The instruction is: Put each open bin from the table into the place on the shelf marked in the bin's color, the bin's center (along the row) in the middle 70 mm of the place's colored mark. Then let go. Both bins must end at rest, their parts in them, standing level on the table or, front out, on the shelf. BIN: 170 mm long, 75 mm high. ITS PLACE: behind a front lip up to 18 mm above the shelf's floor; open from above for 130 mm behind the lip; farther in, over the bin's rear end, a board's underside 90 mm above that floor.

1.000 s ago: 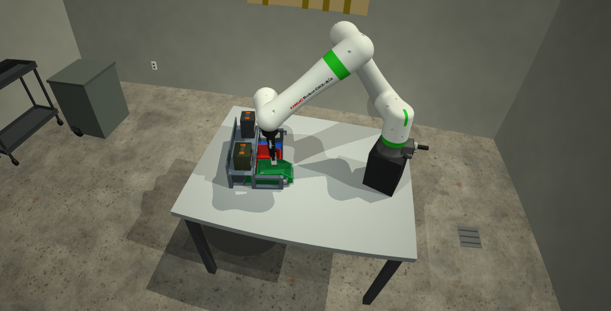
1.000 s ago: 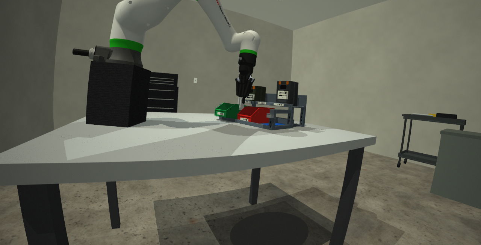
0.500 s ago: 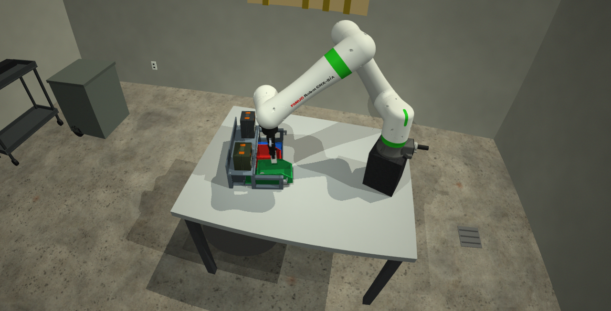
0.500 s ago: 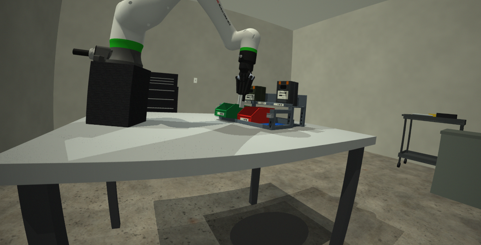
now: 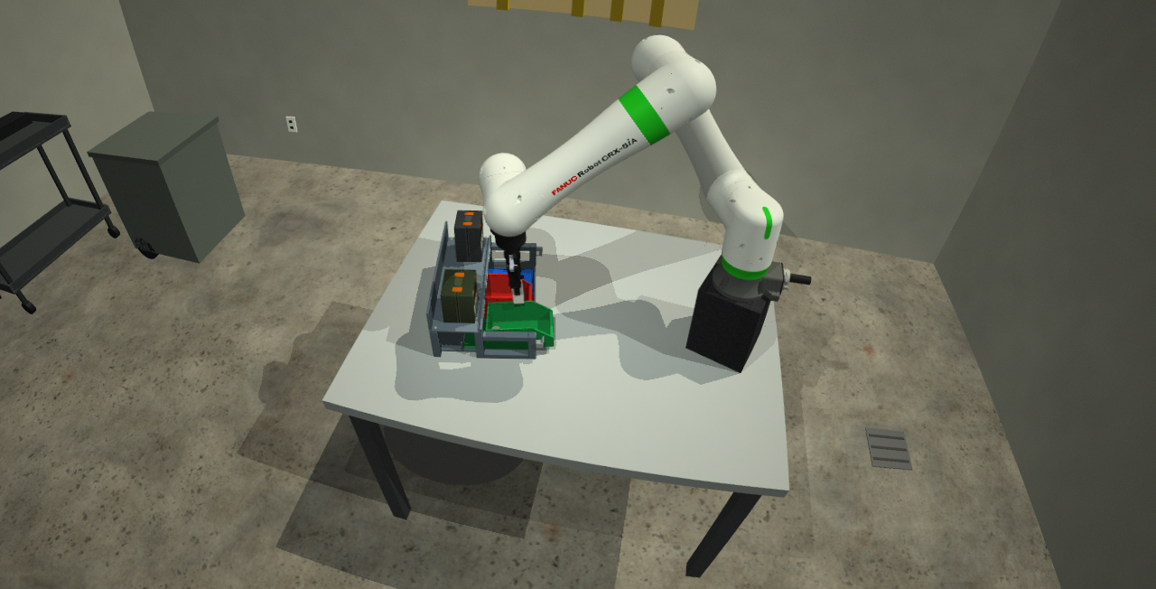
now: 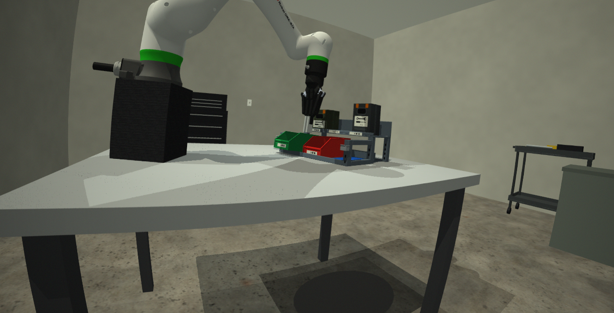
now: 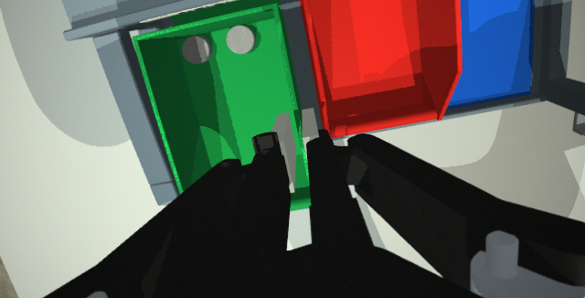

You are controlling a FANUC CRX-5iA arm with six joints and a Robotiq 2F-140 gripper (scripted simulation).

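Right now my hand is 20 mm past the green bin, 40 mm to the right of it and 80 mm above it. The rest, counted from my hand: red bin (70 mm ahead, 50 mm to the right, 80 mm below).
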